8 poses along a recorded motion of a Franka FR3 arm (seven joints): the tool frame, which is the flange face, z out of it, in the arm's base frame.
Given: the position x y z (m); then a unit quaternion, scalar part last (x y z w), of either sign.
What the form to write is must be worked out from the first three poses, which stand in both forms.
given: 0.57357 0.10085 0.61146 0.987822 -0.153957 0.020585 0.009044
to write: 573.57 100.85 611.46 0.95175 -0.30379 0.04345 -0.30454 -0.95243 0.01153
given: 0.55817 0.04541 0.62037 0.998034 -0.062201 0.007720 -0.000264
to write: 558.17 45.41 620.37 0.99214 -0.12416 0.01538 -0.12415 -0.99226 -0.00149
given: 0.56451 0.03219 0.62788 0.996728 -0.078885 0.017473 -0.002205
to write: 564.51 32.19 627.88 0.98694 -0.15733 0.03448 -0.15718 -0.98754 -0.00715
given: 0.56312 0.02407 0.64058 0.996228 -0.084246 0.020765 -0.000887
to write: 563.12 24.07 640.58 0.98494 -0.16789 0.04122 -0.16782 -0.98580 -0.00527
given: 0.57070 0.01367 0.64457 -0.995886 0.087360 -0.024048 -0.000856
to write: 570.70 13.67 644.57 0.98358 -0.17396 0.04805 -0.17404 -0.98473 -0.00250
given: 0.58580 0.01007 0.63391 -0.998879 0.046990 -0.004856 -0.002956
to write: 585.80 10.07 633.91 0.99554 -0.09385 0.00998 -0.09390 -0.99557 0.00545
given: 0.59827 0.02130 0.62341 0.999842 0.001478 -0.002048 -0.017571
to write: 598.27 21.30 623.41 0.99999 0.00303 -0.00404 0.00288 -0.99938 -0.03514
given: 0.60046 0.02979 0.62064 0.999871 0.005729 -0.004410 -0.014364
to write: 600.46 29.79 620.64 0.99990 0.01158 -0.00865 0.01133 -0.99952 -0.02877
